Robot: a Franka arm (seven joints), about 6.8 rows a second.
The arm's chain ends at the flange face. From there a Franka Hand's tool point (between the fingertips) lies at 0.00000 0.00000 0.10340 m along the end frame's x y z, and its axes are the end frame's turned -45 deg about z.
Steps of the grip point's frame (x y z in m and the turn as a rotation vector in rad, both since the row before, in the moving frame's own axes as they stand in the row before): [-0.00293, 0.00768, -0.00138, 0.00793, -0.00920, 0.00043]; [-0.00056, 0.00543, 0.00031, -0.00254, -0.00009, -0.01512]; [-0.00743, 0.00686, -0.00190, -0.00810, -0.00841, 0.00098]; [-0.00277, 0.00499, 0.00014, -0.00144, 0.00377, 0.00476]
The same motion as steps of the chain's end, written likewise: [0.00461, 0.00741, -0.00137, -0.00090, -0.01211, 0.00043]; [0.00326, 0.00404, 0.00031, -0.00186, 0.00173, -0.01512]; [-0.00038, 0.00890, -0.00189, -0.01167, -0.00022, 0.00098]; [0.00119, 0.00566, 0.00014, 0.00165, 0.00368, 0.00476]
